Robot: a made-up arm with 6 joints.
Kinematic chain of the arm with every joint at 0, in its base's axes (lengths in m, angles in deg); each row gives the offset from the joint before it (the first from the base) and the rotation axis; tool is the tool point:
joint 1: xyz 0 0 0.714 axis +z
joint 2: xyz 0.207 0 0 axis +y
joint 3: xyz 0 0 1.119 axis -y
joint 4: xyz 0 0 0.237 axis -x
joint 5: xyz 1.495 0 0 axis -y
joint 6: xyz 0.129 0 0 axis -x
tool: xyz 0 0 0
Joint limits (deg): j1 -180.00..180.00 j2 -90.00..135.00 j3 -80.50..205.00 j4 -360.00..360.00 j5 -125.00..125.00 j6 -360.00..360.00
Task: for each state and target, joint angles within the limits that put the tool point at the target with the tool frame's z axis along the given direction. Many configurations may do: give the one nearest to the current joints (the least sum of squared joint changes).
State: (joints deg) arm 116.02 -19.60 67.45 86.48 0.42 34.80
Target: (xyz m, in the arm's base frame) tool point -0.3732 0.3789 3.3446 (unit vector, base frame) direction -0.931 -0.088 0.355
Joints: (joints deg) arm 144.33 -9.31 53.90 94.01 -44.51 25.16
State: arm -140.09 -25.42 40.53 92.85 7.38 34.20
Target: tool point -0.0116 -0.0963 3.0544 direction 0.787 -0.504 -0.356
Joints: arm -120.80 -42.04 16.73 81.02 17.98 20.70
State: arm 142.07 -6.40 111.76 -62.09 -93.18 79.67
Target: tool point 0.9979 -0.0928 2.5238 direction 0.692 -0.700 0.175
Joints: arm 179.24 3.73 149.45 -41.60 -111.81 43.07
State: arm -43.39 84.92 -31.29 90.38 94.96 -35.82
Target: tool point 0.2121 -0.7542 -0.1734 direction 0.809 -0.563 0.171
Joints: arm -80.64 58.81 -51.31 137.43 83.34 -66.45
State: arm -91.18 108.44 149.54 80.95 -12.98 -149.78
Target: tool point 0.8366 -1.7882 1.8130 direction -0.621 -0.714 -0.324
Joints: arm -64.75 109.74 165.78 55.45 -3.22 -175.30
